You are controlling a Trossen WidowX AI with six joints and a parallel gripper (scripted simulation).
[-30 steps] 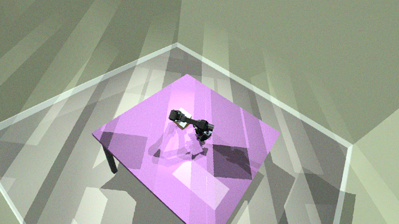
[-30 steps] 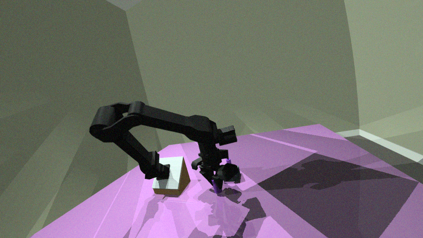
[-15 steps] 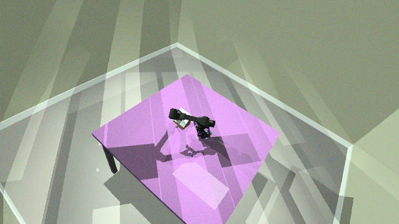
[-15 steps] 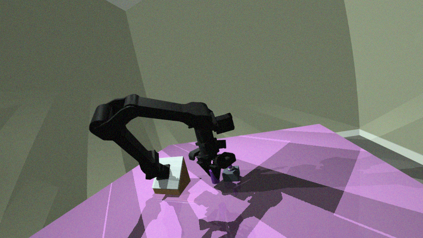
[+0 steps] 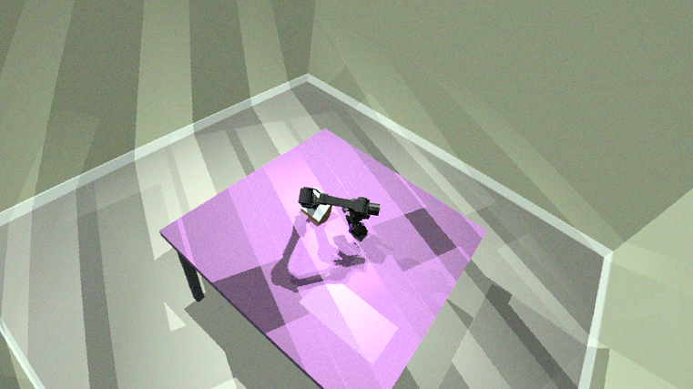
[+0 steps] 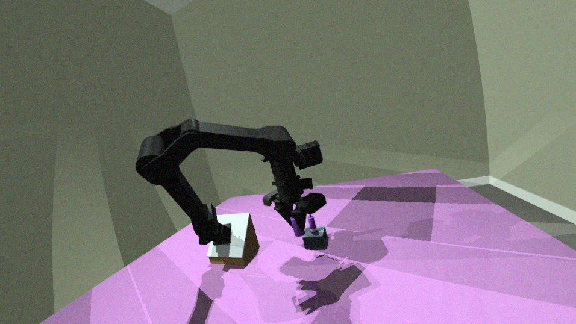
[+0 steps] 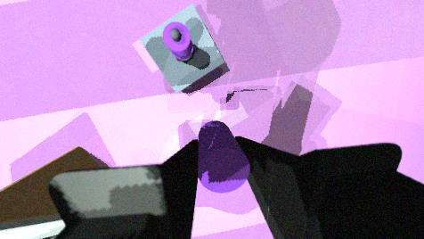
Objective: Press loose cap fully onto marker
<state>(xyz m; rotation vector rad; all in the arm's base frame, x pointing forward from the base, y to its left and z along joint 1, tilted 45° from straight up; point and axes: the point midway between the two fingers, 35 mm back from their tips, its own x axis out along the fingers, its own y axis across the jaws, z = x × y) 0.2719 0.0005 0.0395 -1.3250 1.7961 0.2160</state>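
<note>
The dark grey-green holder block is 80 mm to the left of my gripper tip, 80 mm below it and 20 mm ahead of it. Also, from my gripper tip: purple cap (10 mm above).
</note>
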